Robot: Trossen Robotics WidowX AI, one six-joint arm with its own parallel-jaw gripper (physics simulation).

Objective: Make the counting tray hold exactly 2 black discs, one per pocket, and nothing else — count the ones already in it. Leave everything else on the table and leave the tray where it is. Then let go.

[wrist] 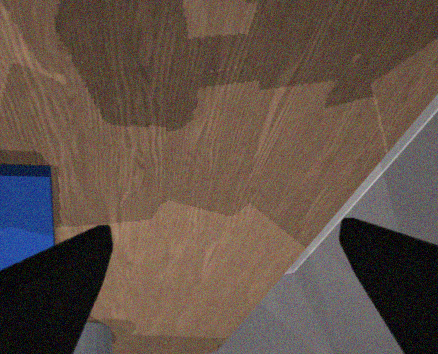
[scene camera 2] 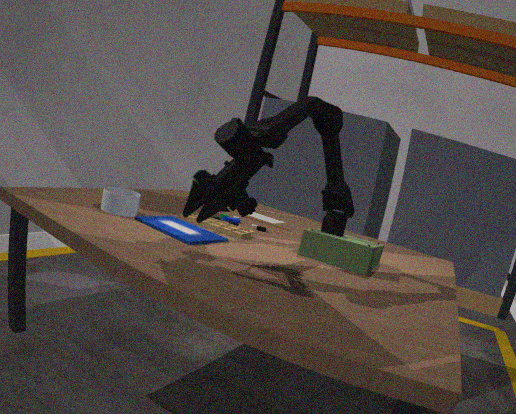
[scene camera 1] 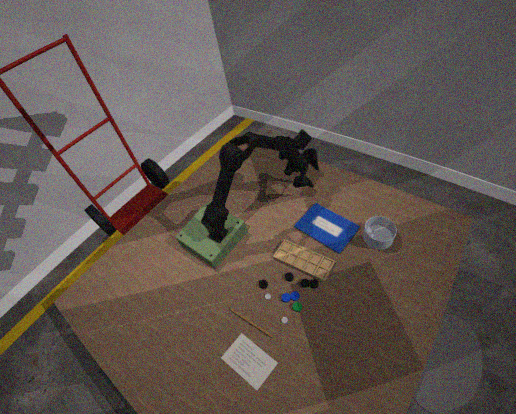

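The counting tray (scene camera 1: 300,267) (scene camera 2: 244,233) is light wood with two rows of pockets; no disc shows in its pockets in scene camera 1, though the picture is grainy. Several black discs lie on the table beside it: one disc (scene camera 1: 263,284) to the left, another disc (scene camera 1: 289,276) nearer the tray, and two close together, one disc (scene camera 1: 305,283) next to the other disc (scene camera 1: 314,283). My gripper (scene camera 1: 312,173) (scene camera 2: 193,217) (wrist: 228,232) is open and empty, above the table beyond the blue panel, away from the tray and discs.
A blue panel (scene camera 1: 305,220) (scene camera 2: 210,238) (wrist: 25,210) with a white label lies beside the tray. A clear bowl (scene camera 1: 380,232) (scene camera 2: 120,202) stands beyond it. Two blue discs (scene camera 1: 286,298) (scene camera 1: 295,296), a green disc (scene camera 1: 297,306), white discs (scene camera 1: 268,296) (scene camera 1: 284,320), a stick (scene camera 1: 250,322) and paper (scene camera 1: 249,361) lie nearby.
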